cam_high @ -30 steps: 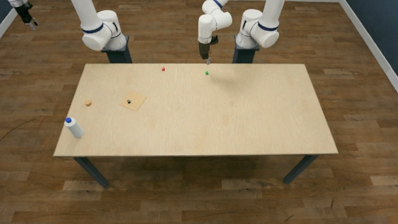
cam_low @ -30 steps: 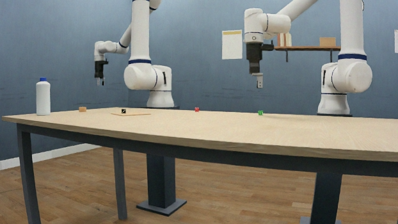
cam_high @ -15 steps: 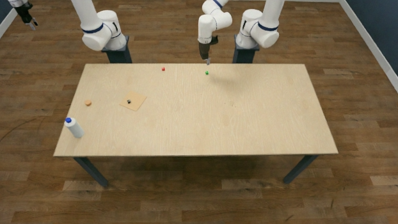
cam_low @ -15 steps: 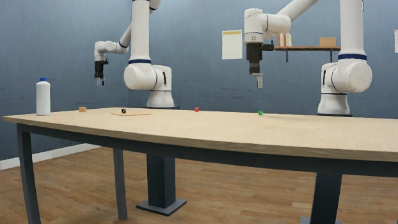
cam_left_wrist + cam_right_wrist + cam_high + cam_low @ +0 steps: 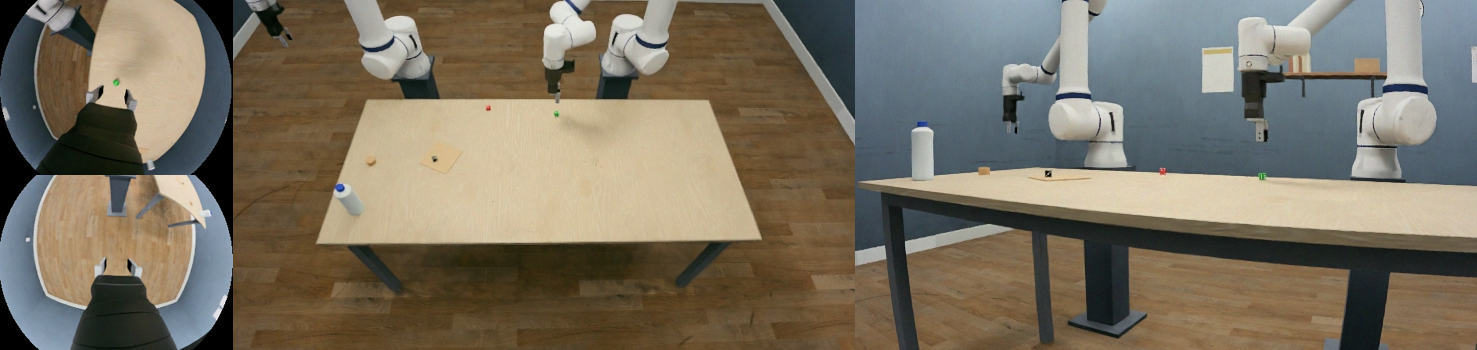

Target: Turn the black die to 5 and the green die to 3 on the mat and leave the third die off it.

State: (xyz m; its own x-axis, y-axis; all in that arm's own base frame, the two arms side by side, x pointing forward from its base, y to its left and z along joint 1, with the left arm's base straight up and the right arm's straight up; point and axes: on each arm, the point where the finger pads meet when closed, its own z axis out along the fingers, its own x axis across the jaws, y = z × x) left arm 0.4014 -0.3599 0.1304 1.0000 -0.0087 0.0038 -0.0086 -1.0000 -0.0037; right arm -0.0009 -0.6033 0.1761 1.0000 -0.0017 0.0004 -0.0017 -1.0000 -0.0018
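My left gripper is now 12 cm above the green die. Also, from my left hand: black die (27 cm ahead, 56 cm to the right, 12 cm below); then tan mat (25 cm ahead, 54 cm to the right, 13 cm below); then red die (5 cm behind, 34 cm to the right, 12 cm below).
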